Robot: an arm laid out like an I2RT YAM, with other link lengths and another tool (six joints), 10 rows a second.
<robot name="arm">
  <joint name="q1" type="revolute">
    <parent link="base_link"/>
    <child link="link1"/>
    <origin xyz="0 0 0.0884" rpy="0 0 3.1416"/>
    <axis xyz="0 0 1"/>
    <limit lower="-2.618" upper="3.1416"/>
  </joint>
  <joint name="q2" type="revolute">
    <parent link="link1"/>
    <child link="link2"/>
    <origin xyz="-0.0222 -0.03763 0.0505" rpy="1.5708 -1.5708 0"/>
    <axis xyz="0 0 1"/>
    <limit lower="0" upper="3.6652"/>
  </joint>
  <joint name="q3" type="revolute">
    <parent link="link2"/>
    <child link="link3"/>
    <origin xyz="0 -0.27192 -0.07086" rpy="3.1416 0 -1.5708"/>
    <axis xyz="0 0 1"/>
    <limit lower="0" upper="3.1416"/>
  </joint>
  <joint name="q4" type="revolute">
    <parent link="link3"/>
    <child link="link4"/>
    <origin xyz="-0.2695 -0.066 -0.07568" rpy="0 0 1.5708"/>
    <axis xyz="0 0 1"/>
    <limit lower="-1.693" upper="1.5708"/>
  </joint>
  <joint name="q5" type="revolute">
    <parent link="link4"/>
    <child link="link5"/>
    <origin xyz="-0.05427 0.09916 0.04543" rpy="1.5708 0 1.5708"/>
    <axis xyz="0 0 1"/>
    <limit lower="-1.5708" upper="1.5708"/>
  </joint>
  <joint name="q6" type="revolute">
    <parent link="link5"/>
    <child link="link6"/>
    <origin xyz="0.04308 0 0.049" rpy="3.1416 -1.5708 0"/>
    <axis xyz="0 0 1"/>
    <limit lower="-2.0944" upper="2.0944"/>
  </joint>
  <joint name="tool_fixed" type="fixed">
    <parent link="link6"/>
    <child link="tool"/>
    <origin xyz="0.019 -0.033 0.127" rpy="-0.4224 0 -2.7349"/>
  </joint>
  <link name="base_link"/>
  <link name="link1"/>
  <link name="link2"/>
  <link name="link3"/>
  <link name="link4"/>
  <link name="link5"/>
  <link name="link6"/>
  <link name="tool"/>
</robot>
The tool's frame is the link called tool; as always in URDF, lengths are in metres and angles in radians.
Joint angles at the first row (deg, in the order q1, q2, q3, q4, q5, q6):
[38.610 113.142 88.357 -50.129 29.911 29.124]
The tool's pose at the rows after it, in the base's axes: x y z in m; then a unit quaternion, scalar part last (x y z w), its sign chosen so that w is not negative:
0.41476 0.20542 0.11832 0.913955 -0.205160 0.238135 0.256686
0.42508 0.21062 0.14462 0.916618 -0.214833 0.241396 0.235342
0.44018 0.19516 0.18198 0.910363 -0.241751 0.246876 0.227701
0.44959 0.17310 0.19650 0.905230 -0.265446 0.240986 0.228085
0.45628 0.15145 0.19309 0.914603 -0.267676 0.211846 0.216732
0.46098 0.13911 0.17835 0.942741 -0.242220 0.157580 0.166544
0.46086 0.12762 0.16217 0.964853 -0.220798 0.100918 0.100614
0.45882 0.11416 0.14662 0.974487 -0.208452 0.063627 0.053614
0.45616 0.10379 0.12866 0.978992 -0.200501 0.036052 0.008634
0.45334 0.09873 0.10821 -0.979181 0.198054 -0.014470 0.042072
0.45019 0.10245 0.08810 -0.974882 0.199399 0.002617 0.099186
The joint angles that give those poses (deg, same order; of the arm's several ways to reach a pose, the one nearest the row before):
[38.829 113.120 92.399 -51.440 27.966 29.124]
[38.108 113.120 97.841 -54.499 26.589 29.124]
[35.485 113.120 105.099 -59.681 26.589 29.125]
[32.468 113.121 108.159 -62.238 26.064 29.081]
[28.491 113.122 108.751 -63.244 21.453 26.939]
[23.485 113.252 108.290 -63.221 10.218 22.261]
[18.130 113.273 106.671 -62.958 -2.131 18.042]
[13.803 113.274 104.030 -62.085 -10.524 14.589]
[10.175 113.273 100.289 -59.898 -17.671 11.792]
[7.136 113.274 95.416 -55.943 -24.709 10.131]
[5.104 113.275 89.844 -50.238 -31.835 10.175]

